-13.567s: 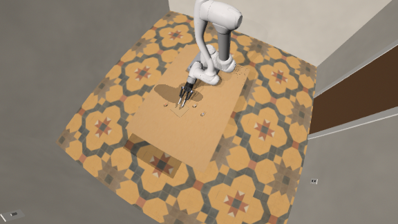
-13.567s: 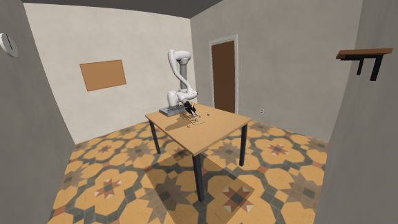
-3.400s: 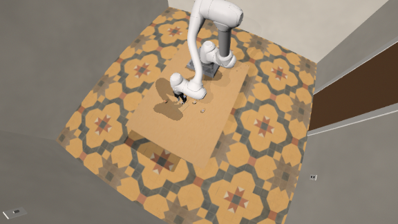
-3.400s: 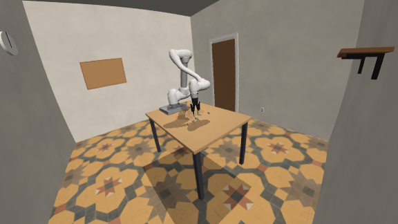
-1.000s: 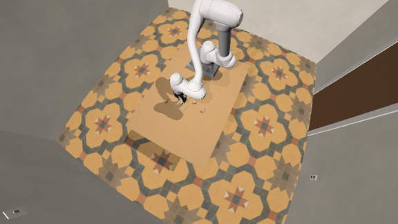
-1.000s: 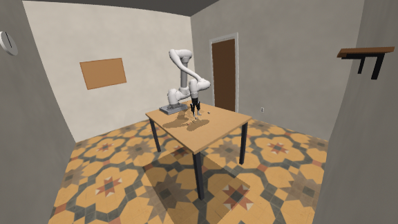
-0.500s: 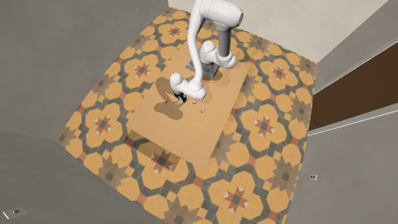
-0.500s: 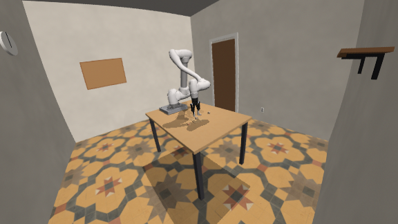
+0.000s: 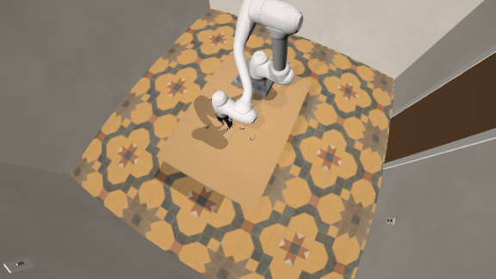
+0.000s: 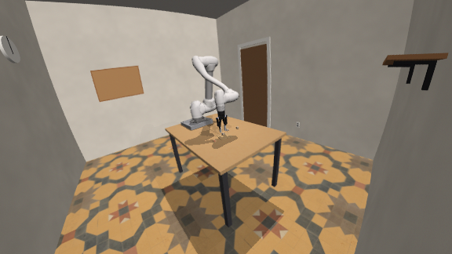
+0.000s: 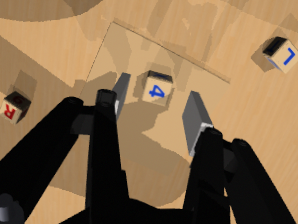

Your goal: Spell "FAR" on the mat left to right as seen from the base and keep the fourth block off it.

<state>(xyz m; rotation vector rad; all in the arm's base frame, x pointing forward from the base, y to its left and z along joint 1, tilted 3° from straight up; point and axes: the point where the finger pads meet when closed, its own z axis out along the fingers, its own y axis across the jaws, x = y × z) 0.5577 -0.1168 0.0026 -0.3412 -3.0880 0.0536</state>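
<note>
Now: hand 70 mm above the tan mat, 30 mm short of it and 10 mm to the left of it. From my hand the other things lie so: R block (170 mm to the right, 60 mm below, 30 mm ahead).
</note>
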